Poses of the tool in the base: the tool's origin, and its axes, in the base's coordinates. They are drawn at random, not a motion.
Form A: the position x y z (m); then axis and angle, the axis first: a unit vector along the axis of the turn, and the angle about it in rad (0 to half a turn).
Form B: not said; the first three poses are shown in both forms.
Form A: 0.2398 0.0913 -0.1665 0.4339 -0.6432 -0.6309 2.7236
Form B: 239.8 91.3 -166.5 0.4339 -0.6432 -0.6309 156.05
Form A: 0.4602 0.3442 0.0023 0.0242 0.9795 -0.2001 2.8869
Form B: 460.2 344.2 2.3 0.0242 0.9795 -0.2001 165.41
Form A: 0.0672 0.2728 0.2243 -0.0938 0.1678 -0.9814 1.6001
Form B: 67.2 272.8 224.3 -0.0938 0.1678 -0.9814 91.68
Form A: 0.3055 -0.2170 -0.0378 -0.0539 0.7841 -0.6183 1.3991
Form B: 305.5 -217.0 -37.8 -0.0539 0.7841 -0.6183 80.16
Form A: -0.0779 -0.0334 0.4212 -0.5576 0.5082 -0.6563 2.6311
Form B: -77.9 -33.4 421.2 -0.5576 0.5082 -0.6563 150.75
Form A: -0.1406 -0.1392 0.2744 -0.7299 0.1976 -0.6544 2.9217
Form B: -140.6 -139.2 274.4 -0.7299 0.1976 -0.6544 167.40
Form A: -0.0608 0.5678 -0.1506 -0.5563 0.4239 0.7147 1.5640
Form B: -60.8 567.8 -150.6 -0.5563 0.4239 0.7147 89.61
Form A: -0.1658 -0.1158 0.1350 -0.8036 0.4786 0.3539 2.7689
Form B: -165.8 -115.8 135.0 -0.8036 0.4786 0.3539 158.65
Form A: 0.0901 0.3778 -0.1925 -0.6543 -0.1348 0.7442 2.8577
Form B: 90.1 377.8 -192.5 -0.6543 -0.1348 0.7442 163.73
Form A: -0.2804 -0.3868 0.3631 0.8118 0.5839 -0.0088 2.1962
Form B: -280.4 -386.8 363.1 0.8118 0.5839 -0.0088 125.83
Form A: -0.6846 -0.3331 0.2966 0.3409 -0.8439 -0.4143 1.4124
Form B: -684.6 -333.1 296.6 0.3409 -0.8439 -0.4143 80.92
